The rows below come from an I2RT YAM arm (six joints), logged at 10 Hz.
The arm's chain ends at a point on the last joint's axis. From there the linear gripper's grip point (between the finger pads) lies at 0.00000 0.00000 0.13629 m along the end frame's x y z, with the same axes.
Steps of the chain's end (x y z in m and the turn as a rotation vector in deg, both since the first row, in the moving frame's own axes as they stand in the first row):
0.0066, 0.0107, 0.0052, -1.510, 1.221, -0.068
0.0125, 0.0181, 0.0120, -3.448, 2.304, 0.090
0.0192, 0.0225, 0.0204, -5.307, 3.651, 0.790
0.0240, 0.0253, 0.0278, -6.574, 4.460, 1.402
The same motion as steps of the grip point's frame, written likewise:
0.0095, 0.0143, 0.0051, -1.510, 1.221, -0.068
0.0180, 0.0263, 0.0116, -3.448, 2.304, 0.090
0.0278, 0.0352, 0.0195, -5.307, 3.651, 0.790
0.0344, 0.0410, 0.0265, -6.574, 4.460, 1.402

